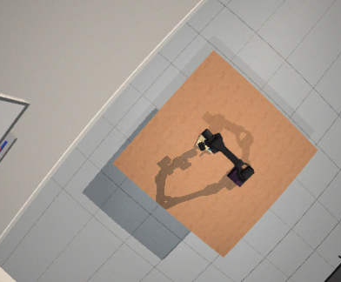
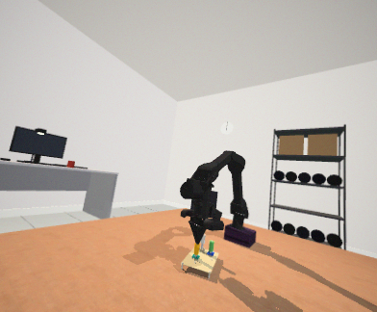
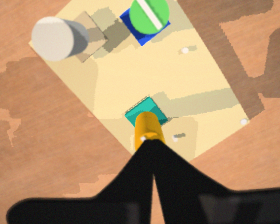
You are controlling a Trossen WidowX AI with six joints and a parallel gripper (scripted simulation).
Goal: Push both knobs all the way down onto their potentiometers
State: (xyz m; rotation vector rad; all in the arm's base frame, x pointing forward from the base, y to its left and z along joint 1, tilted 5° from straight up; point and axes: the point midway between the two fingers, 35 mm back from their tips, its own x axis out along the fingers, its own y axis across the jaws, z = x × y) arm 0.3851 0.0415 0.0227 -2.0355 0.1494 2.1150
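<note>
My gripper tip is now 70 mm past the green knob, 10 mm to the right of it and 10 mm above it.
</note>
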